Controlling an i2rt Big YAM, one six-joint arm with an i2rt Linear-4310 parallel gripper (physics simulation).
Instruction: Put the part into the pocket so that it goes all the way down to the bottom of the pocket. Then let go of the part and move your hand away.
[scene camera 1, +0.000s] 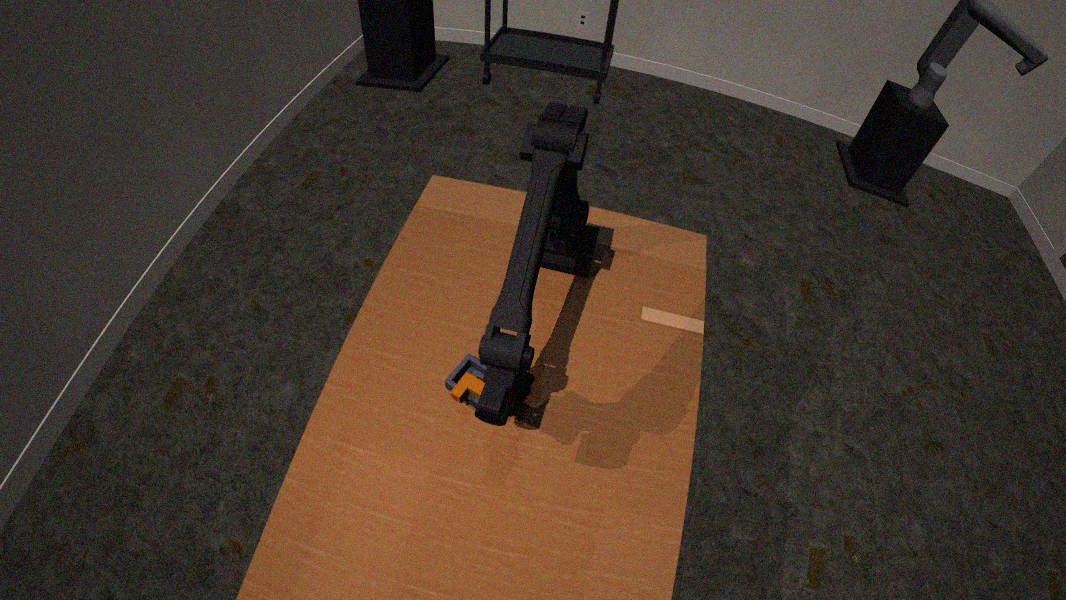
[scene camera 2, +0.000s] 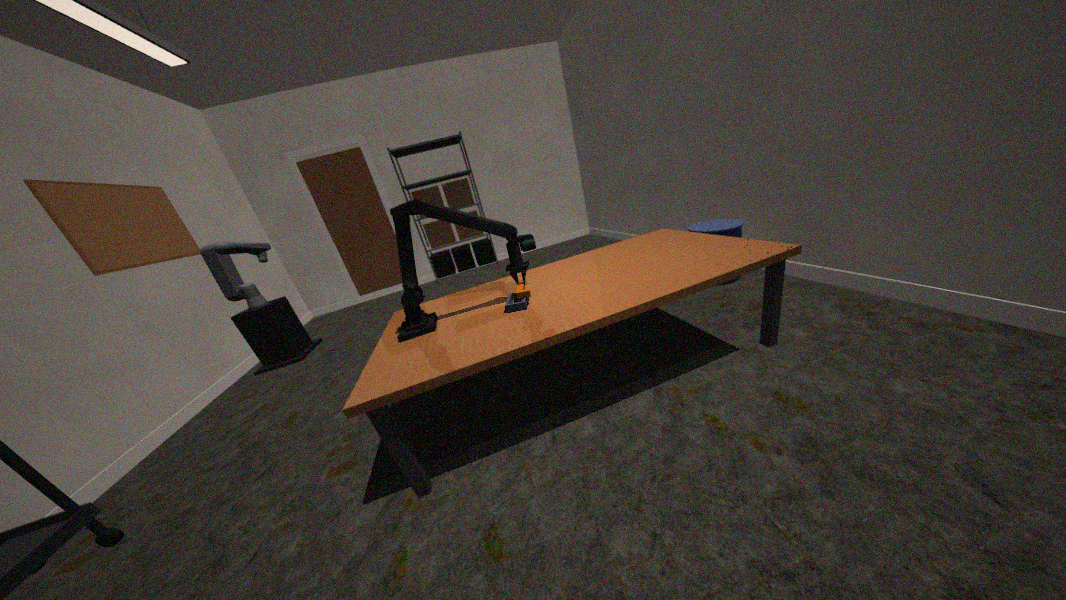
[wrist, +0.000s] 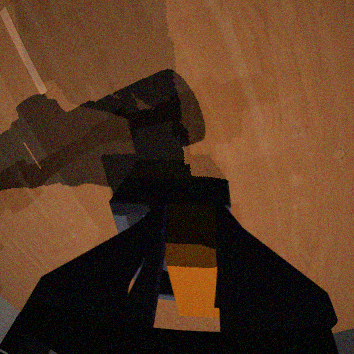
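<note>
The orange part is held between the two fingers of my gripper, which is shut on it. The pocket is in a small dark grey block on the table. In both scene views the part overlaps the block, and in scene camera 2 it shows above the block's rim. How deep it sits in the pocket, if at all, cannot be told. My wrist hides the fingertips and one side of the block in scene camera 1. My fingers hide much of the block in the wrist view.
The block stands on a long wooden table, with my arm's base near one end. The arm's shadow falls beside the block. A dark cart and a grey arm on a black pedestal stand on the floor away from the table.
</note>
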